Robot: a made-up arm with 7 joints.
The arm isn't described. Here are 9 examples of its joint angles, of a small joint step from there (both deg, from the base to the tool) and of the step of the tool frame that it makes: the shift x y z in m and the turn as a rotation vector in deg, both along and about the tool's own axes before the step.
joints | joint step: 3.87 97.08 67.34 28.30 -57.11 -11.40 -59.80 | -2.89 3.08 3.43 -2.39 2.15 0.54 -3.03
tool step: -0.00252 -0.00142 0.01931 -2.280 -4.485 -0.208
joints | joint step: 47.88 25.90 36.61 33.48 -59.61 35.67 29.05 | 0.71 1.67 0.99 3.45 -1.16 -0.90 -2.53
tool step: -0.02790 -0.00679 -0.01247 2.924 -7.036 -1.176
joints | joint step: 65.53 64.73 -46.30 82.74 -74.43 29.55 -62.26 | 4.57 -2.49 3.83 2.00 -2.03 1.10 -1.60
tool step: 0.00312 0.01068 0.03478 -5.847 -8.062 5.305
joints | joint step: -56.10 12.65 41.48 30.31 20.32 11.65 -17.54 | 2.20 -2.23 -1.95 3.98 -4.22 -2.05 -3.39
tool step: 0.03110 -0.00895 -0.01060 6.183 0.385 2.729
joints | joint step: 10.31 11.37 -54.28 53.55 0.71 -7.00 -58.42 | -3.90 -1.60 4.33 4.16 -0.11 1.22 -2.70
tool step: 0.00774 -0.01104 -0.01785 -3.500 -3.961 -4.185
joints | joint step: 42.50 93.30 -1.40 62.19 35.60 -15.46 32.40 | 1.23 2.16 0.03 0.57 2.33 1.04 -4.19
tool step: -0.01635 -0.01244 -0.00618 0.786 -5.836 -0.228
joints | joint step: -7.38 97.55 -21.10 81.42 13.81 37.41 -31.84 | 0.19 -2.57 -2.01 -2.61 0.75 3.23 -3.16
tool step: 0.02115 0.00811 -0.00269 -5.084 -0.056 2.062
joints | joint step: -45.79 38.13 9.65 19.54 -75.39 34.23 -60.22 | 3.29 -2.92 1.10 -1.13 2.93 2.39 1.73
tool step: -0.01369 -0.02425 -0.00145 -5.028 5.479 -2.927
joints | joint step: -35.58 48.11 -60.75 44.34 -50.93 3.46 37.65 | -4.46 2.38 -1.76 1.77 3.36 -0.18 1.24
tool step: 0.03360 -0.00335 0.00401 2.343 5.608 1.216
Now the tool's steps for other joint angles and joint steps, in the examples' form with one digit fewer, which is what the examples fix.
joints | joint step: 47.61 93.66 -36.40 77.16 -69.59 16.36 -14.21 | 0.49 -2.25 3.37 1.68 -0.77 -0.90 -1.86
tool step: -0.0134 -0.0035 0.0094 -1.98 -5.13 -2.43
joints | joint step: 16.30 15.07 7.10 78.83 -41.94 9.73 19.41 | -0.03 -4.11 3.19 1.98 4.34 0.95 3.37
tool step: 0.0089 -0.0130 -0.0023 1.95 2.27 -9.15
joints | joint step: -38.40 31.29 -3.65 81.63 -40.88 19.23 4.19 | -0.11 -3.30 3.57 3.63 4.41 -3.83 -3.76
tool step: -0.0068 -0.0155 -0.0032 5.08 -5.84 -8.93
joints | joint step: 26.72 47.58 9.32 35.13 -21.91 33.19 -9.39 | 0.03 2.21 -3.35 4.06 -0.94 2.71 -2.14
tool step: -0.0214 -0.0128 -0.0038 2.00 -6.09 2.93
